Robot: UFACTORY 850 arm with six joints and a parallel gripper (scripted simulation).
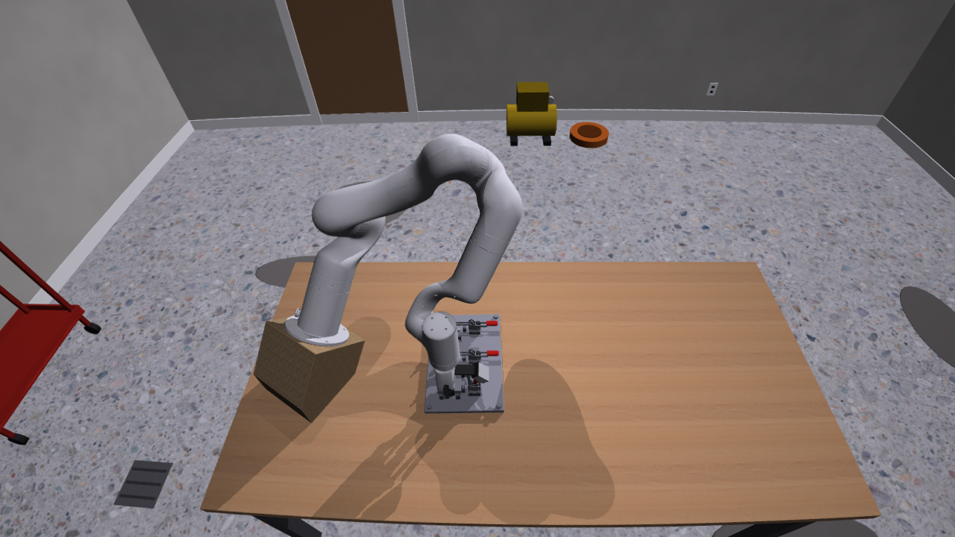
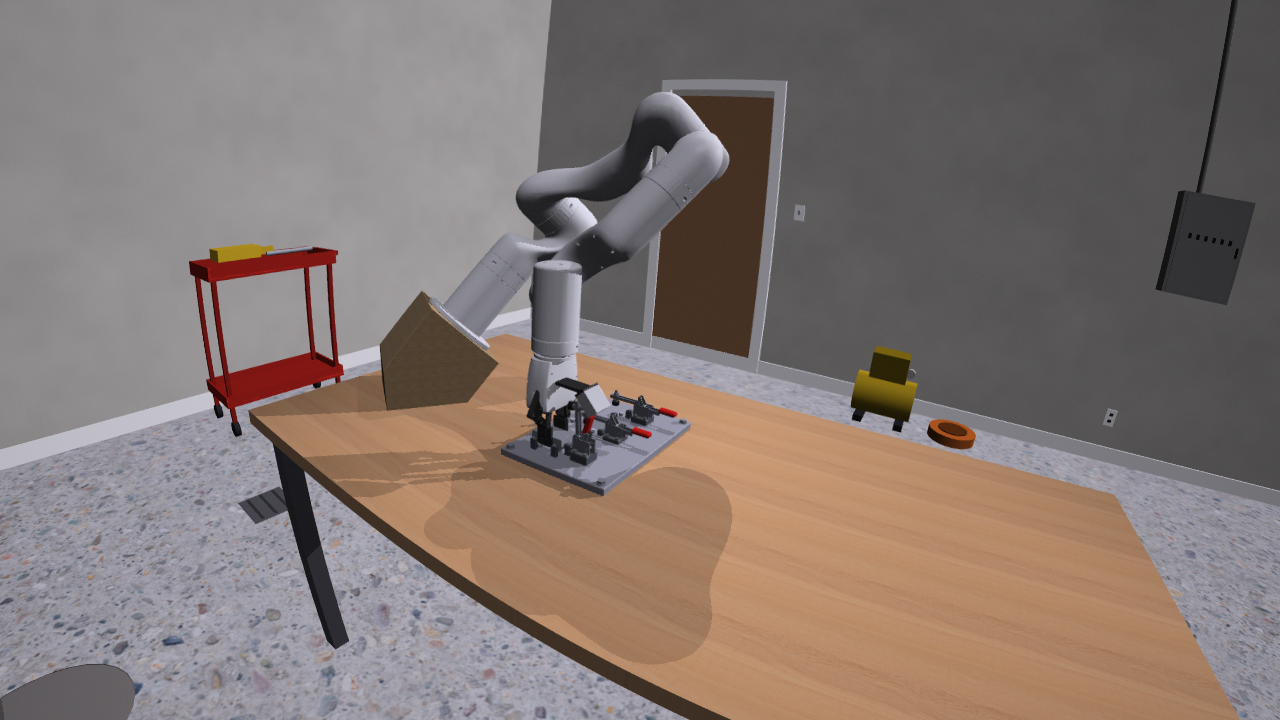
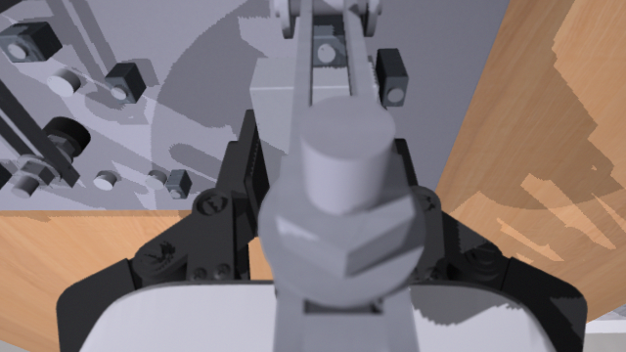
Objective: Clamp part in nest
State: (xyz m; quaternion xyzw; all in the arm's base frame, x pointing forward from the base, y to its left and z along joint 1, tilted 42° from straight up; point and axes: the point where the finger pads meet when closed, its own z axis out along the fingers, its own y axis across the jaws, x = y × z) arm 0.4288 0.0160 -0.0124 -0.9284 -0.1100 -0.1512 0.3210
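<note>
The grey block part is 10 mm below my hand. From my hand the other things lie so: grey fixture plate (10 mm ahead, 110 mm to the left, 40 mm below).
</note>
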